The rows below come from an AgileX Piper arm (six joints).
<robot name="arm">
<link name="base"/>
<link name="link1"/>
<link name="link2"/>
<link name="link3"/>
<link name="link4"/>
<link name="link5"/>
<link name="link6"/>
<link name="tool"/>
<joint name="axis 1" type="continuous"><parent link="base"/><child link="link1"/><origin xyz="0.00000 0.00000 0.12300"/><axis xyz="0 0 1"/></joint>
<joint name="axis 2" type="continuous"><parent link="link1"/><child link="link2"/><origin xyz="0.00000 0.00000 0.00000" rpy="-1.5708 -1.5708 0.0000"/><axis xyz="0 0 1"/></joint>
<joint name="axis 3" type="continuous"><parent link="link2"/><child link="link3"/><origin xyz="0.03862 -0.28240 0.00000" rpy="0.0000 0.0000 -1.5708"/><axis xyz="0 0 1"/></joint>
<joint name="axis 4" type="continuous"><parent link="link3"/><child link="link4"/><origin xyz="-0.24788 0.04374 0.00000" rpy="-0.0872 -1.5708 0.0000"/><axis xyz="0 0 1"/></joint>
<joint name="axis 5" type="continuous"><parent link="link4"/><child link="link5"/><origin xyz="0.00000 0.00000 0.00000" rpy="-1.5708 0.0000 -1.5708"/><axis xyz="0 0 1"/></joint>
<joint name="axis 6" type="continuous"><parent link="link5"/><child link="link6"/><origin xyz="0.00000 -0.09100 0.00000" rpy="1.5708 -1.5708 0.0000"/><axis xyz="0 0 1"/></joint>
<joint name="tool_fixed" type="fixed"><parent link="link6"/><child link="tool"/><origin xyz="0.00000 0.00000 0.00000" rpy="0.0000 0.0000 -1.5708"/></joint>
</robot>
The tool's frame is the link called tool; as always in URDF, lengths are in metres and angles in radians. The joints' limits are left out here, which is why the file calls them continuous.
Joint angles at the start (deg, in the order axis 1, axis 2, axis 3, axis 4, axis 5, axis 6): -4.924, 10.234, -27.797, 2.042, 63.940, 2.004
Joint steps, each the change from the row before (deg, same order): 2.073, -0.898, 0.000, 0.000, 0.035, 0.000; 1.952, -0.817, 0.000, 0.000, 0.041, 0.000; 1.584, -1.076, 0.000, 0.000, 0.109, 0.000; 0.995, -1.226, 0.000, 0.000, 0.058, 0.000; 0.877, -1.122, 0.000, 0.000, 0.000, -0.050; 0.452, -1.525, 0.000, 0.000, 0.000, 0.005; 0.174, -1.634, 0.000, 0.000, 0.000, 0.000; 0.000, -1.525, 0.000, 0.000, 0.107, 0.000; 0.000, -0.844, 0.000, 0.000, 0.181, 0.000; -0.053, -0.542, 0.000, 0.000, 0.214, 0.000; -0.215, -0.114, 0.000, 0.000, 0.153, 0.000
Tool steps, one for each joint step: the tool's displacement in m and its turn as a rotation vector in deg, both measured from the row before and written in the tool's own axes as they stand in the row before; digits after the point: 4 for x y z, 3 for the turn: 0.0014, 0.0006, -0.0020, -1.606, -0.739, -1.386; 0.0013, 0.0005, -0.0018, -1.529, -0.659, -1.283; 0.0018, 0.0003, -0.0023, -1.274, -0.871, -1.036; 0.0019, 0.0002, -0.0026, -0.840, -1.107, -0.654; 0.0016, 0.0001, -0.0024, -0.755, -1.068, -0.614; 0.0022, 0.0000, -0.0032, -0.442, -1.496, -0.308; 0.0024, 0.0000, -0.0034, -0.225, -1.621, -0.150; 0.0024, 0.0000, -0.0032, -0.072, -1.415, -0.049; 0.0015, 0.0000, -0.0018, -0.036, -0.662, -0.027; 0.0011, 0.0000, -0.0011, 0.026, -0.330, 0.010; 0.0004, 0.0000, -0.0002, 0.184, 0.026, 0.107
